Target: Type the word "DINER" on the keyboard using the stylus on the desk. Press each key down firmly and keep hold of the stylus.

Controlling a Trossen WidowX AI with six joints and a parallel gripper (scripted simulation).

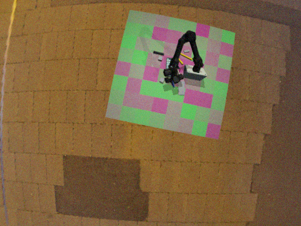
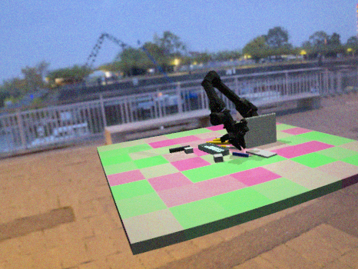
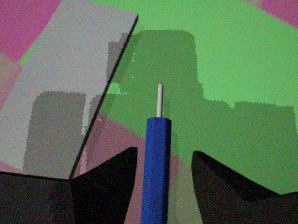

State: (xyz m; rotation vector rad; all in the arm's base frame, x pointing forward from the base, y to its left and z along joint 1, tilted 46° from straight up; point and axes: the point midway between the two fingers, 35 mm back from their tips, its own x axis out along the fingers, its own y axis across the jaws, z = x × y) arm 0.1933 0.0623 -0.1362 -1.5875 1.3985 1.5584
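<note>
The blue stylus lies 3 cm below my gripper tip, 1 cm to the left of it and 1 cm behind it. The rest, counted from my gripper tip: flat grey slab: 10 cm behind, 3 cm below, 1 cm to the left; white pen: 18 cm to the right, 3 cm below, 1 cm behind; black bar: 32 cm to the right, 23 cm ahead, 3 cm below.
</note>
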